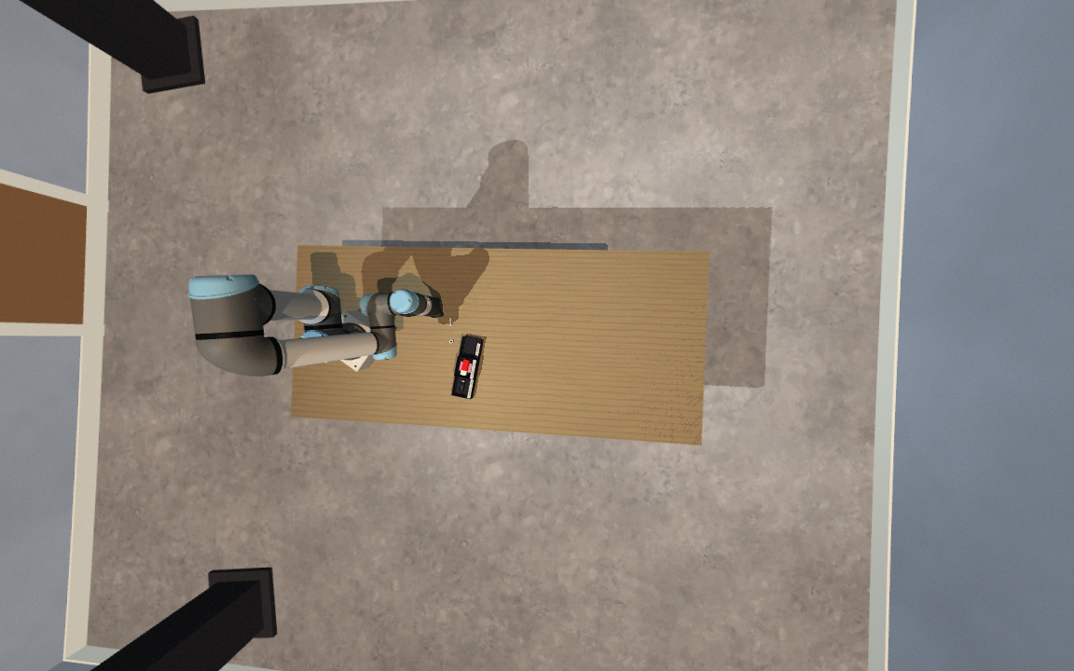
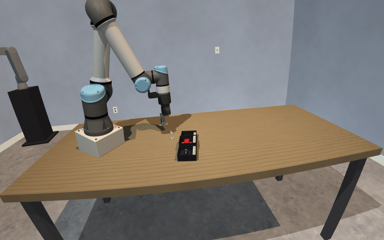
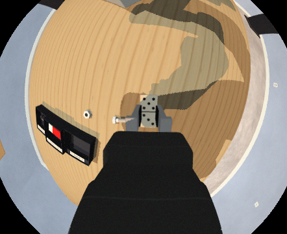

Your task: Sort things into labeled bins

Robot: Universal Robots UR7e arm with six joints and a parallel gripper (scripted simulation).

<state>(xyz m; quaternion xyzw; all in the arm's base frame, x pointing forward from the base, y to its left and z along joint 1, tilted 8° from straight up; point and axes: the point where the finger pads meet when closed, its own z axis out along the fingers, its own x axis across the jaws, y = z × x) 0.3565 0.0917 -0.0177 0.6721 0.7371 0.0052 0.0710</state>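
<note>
The screw lies 4 cm ahead of my hand, 6 cm to the right of it and 5 cm below it. From my hand the other things lie so: white domino (1 cm below); hex nut (3 cm ahead, 13 cm to the right, 6 cm below); pink eraser (9 cm ahead, 25 cm to the right, 5 cm below).
</note>
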